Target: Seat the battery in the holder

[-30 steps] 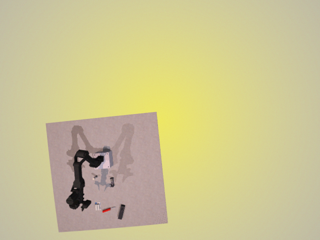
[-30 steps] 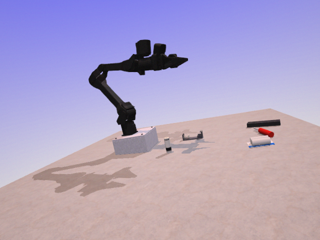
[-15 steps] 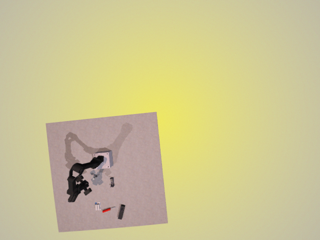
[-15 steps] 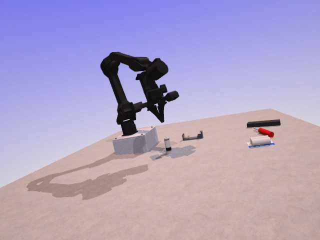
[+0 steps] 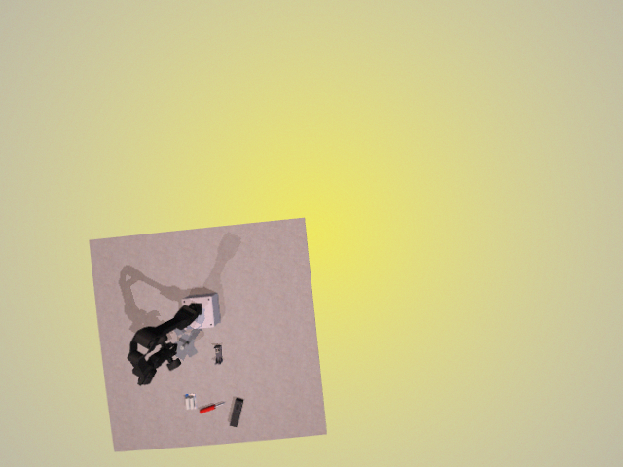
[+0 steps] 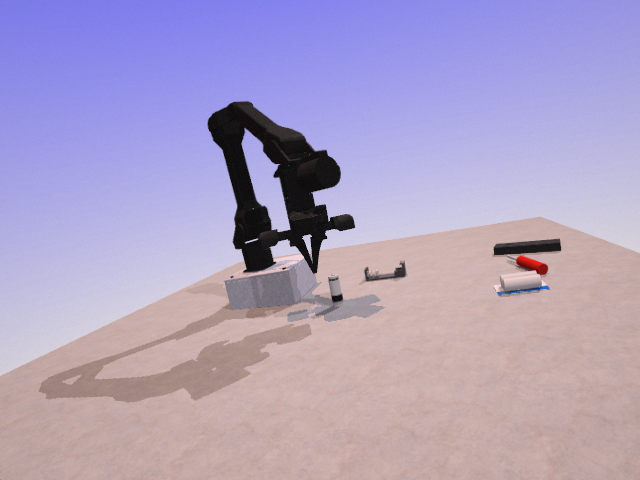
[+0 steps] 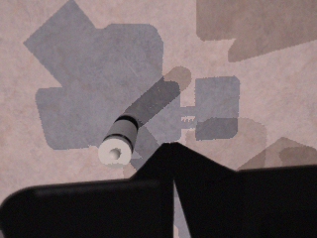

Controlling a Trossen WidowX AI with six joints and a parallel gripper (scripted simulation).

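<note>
Now: the battery 50 mm below my gripper tip, 30 mm ahead of it and 20 mm to the left of it. The rest, counted from my gripper tip: black bar (430 mm ahead, 320 mm to the left, 60 mm below); then blue-edged card (380 mm ahead, 70 mm below, 40 mm to the left); then red-handled screwdriver (400 mm ahead, 180 mm to the left, 70 mm below).
</note>
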